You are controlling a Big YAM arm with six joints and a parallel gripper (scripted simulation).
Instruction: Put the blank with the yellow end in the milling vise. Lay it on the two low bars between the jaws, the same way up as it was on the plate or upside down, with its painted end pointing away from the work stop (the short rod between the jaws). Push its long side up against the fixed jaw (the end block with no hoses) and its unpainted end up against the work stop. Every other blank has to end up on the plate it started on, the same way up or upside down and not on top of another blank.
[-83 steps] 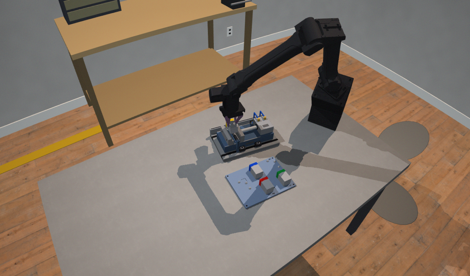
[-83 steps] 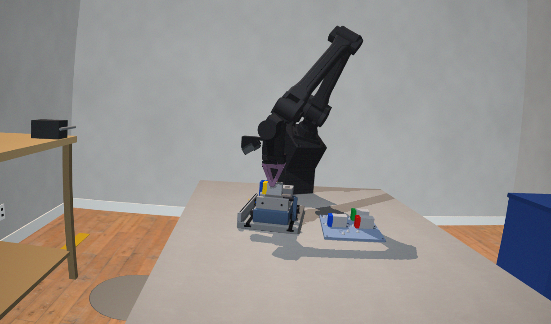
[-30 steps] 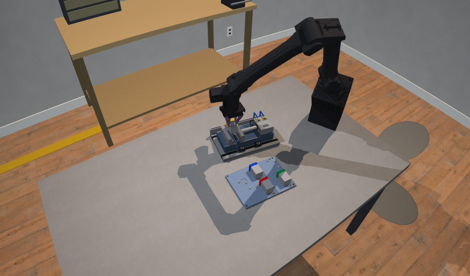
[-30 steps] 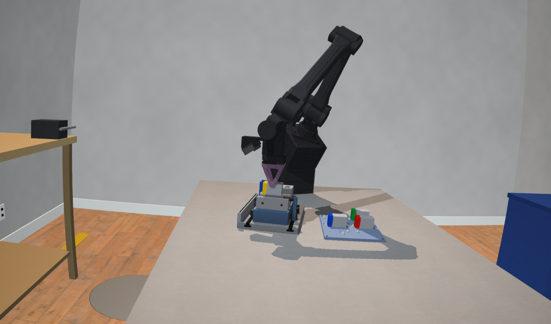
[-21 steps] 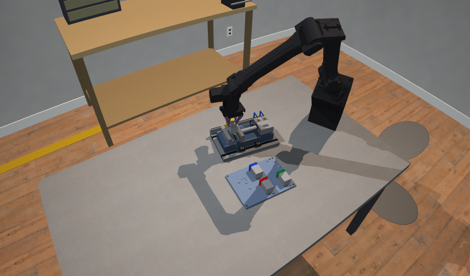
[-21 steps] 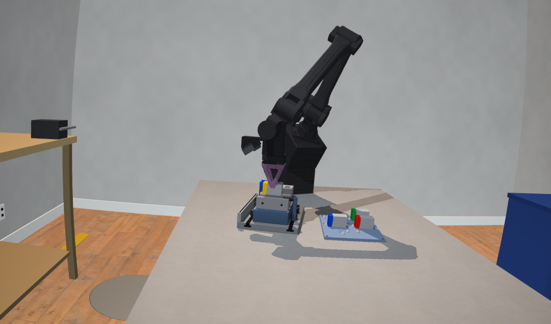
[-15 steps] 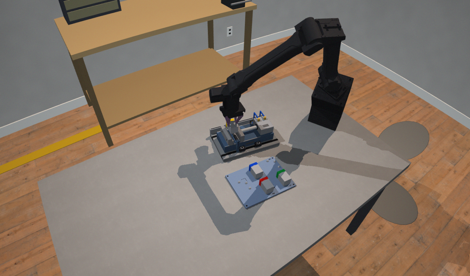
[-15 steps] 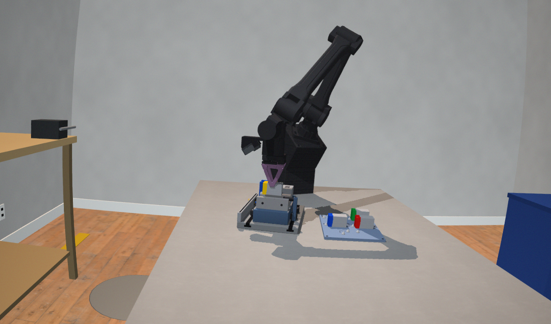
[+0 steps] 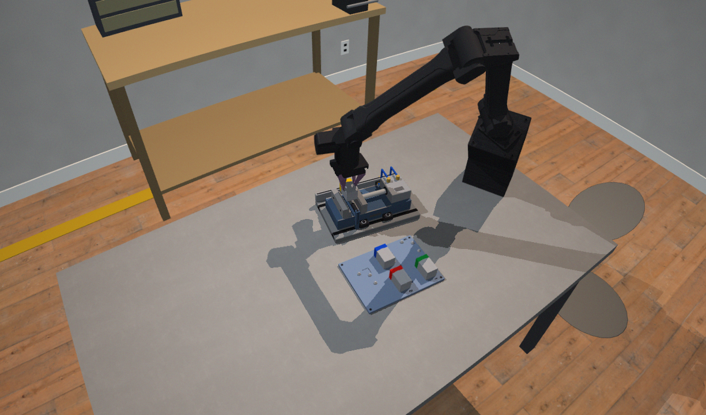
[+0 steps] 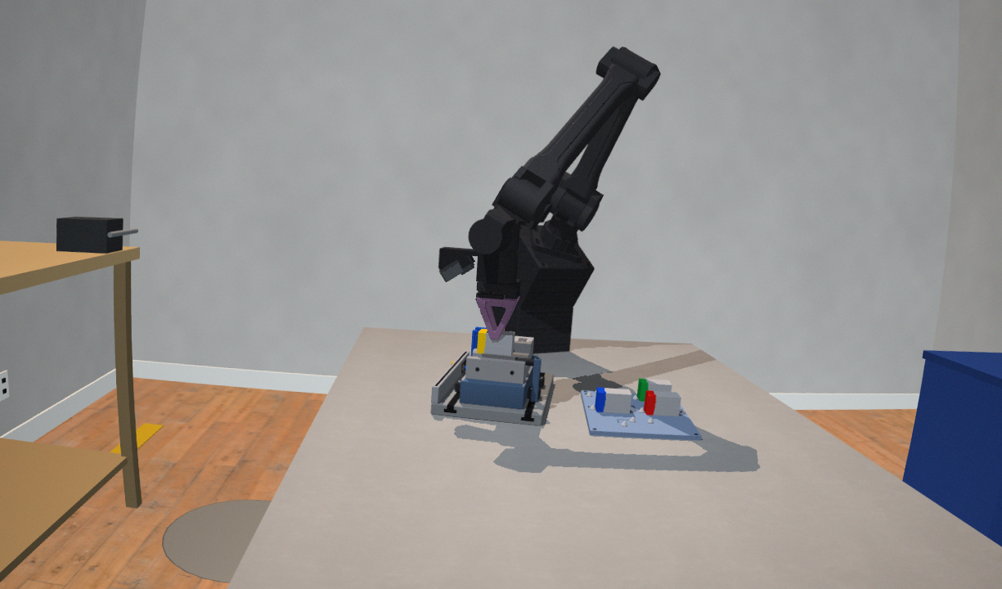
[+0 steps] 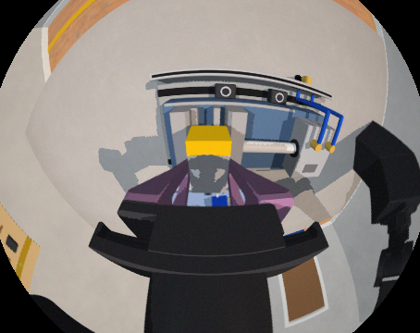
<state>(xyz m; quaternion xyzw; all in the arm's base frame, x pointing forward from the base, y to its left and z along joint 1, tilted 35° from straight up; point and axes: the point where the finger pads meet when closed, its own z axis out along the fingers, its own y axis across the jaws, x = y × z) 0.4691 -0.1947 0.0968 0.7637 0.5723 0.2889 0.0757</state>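
Right now my hand is 2 cm above the yellow-ended blank. Also, from my hand: blue plate 2 cm ahead, 26 cm to the left, 13 cm below; blue-ended blank 2 cm ahead, 22 cm to the left, 11 cm below; red-ended blank 3 cm ahead, 31 cm to the left, 11 cm below.
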